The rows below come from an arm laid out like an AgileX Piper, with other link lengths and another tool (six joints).
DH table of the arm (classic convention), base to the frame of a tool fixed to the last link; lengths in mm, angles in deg. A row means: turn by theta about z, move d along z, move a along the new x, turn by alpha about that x. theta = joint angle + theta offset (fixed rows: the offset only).
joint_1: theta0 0  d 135.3  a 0  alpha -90
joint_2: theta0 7.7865  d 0  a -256.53  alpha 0
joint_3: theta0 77.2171  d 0  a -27.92  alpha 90
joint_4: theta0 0  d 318.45  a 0  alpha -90
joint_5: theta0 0  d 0  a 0  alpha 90
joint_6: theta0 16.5  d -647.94  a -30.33  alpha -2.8
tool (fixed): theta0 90  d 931.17  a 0  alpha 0
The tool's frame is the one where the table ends.
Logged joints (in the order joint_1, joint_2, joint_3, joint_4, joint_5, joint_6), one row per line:
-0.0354 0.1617 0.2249 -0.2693 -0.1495 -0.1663
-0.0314 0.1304 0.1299 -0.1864 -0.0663 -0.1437
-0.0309 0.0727 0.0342 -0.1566 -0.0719 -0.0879
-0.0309 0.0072 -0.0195 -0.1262 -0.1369 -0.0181
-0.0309 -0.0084 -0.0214 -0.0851 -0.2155 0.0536
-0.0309 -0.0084 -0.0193 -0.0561 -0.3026 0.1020
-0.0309 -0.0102 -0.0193 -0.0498 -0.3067 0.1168
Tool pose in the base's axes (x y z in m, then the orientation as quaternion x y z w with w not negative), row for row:
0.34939 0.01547 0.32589 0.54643 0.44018 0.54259 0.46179
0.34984 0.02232 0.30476 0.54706 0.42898 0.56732 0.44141
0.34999 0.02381 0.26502 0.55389 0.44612 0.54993 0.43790
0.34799 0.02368 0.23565 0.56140 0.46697 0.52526 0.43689
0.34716 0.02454 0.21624 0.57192 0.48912 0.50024 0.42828
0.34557 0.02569 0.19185 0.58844 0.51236 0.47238 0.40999
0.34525 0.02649 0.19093 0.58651 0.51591 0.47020 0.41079
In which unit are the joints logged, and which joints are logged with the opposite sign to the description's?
The joints are logged in radians. Opposite sign: joint_3, joint_5, joint_6.
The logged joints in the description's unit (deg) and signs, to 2 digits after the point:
-2.03 9.26 -12.89 -15.43 8.57 9.53
-1.80 7.47 -7.44 -10.68 3.80 8.23
-1.77 4.17 -1.96 -8.97 4.12 5.04
-1.77 0.41 1.12 -7.23 7.84 1.04
-1.77 -0.48 1.23 -4.88 12.35 -3.07
-1.77 -0.48 1.11 -3.21 17.34 -5.84
-1.77 -0.58 1.11 -2.85 17.57 -6.69

